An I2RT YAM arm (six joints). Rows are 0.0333 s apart.
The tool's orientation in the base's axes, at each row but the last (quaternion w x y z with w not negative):
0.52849 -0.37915 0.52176 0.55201
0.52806 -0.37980 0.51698 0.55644
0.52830 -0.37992 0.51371 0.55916
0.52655 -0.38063 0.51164 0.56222
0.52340 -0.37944 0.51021 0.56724
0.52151 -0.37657 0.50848 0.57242
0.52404 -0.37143 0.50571 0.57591
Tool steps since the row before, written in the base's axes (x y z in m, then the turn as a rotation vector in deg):
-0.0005 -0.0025 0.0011 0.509 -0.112 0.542
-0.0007 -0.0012 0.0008 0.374 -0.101 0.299
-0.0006 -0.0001 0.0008 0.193 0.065 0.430
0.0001 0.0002 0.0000 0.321 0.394 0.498
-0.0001 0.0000 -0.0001 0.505 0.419 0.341
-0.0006 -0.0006 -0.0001 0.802 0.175 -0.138
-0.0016 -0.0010 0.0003 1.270 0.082 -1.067
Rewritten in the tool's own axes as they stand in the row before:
-0.0015 0.0004 -0.0023 -0.625 -0.415 0.049
-0.0009 0.0007 -0.0011 -0.367 -0.324 0.000
-0.0007 0.0007 0.0000 -0.433 -0.109 0.165
0.0000 -0.0001 0.0002 -0.452 -0.197 0.513
0.0001 0.0001 0.0000 -0.325 -0.405 0.527
0.0001 0.0005 -0.0007 0.032 -0.801 0.223
-0.0002 0.0016 -0.0011 0.819 -1.445 -0.017

